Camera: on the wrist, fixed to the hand. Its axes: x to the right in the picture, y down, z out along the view.
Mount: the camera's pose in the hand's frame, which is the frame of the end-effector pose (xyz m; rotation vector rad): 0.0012 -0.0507 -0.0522 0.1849 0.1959 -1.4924
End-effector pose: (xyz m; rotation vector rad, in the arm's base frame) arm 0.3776 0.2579 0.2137 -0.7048 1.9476 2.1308
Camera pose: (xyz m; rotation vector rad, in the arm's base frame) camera 0.4102 0.2136 0.1660 -1.6151 0.9202 0.9295
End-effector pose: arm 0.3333 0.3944 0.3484 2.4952 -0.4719 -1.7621
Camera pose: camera 0.3931 0.4354 0.3546 -1.8585 -0.9764 0.8678
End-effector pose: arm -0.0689 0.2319 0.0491 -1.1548 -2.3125 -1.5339
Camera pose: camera -0.1180 0.1795 0.0374 -0.8187 2.3920 1.0800
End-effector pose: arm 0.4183 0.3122 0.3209 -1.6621 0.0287 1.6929
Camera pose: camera 0.4887 0.3230 0.3356 -1.0969 -0.7420 0.3634
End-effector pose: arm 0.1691 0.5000 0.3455 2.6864 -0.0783 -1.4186
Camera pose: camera 0.2128 0.5537 0.3679 -1.8238 -1.4097 0.7579
